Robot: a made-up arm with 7 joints. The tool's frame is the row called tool.
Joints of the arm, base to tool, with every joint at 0 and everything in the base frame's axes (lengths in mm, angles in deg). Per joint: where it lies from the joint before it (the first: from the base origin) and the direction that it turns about. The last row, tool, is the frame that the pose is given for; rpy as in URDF.
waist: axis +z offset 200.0 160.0 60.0
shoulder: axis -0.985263 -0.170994 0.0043 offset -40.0 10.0 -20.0
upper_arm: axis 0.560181 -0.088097 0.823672 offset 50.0 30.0 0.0
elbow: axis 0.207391 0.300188 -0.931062 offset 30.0 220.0 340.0
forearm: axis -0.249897 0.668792 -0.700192 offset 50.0 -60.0 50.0
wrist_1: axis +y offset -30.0 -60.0 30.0
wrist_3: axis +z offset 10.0 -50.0 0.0
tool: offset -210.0 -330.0 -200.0 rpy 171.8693 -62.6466 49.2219
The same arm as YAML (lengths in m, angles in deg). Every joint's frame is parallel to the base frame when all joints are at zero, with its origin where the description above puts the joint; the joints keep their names.
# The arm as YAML. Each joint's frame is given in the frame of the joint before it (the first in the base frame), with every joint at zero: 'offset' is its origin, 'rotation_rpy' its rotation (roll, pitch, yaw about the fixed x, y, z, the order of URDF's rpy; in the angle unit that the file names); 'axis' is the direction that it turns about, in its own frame. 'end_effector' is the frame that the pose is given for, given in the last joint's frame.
length_unit: m
angle_unit: deg
chain:
  - id: waist
    offset: [0.2, 0.16, 0.06]
    rotation_rpy: [0.0, 0.0, 0.0]
    axis: [0.0, 0.0, 1.0]
  - id: shoulder
    offset: [-0.04, 0.01, -0.02]
    rotation_rpy: [0.0, 0.0, 0.0]
    axis: [-0.985263, -0.170994, 0.0043]
  - id: upper_arm
    offset: [0.05, 0.03, 0.0]
    rotation_rpy: [0.0, 0.0, 0.0]
    axis: [0.560181, -0.088097, 0.823672]
  - id: elbow
    offset: [0.03, 0.22, 0.34]
    rotation_rpy: [0.0, 0.0, 0.0]
    axis: [0.207391, 0.300188, -0.931062]
  - id: forearm
    offset: [0.05, -0.06, 0.05]
    rotation_rpy: [0.0, 0.0, 0.0]
    axis: [-0.249897, 0.668792, -0.700192]
  - id: wrist_1
    offset: [-0.03, -0.06, 0.03]
    rotation_rpy: [0.0, 0.0, 0.0]
    axis: [0.0, 1.0, 0.0]
  - id: wrist_3
    offset: [0.01, -0.05, 0.0]
    rotation_rpy: [0.0, 0.0, 0.0]
    axis: [0.0, 0.0, 1.0]
end_effector:
  offset: [-0.21, -0.33, -0.2]
  rotation_rpy: [171.87, -62.65, 49.22]

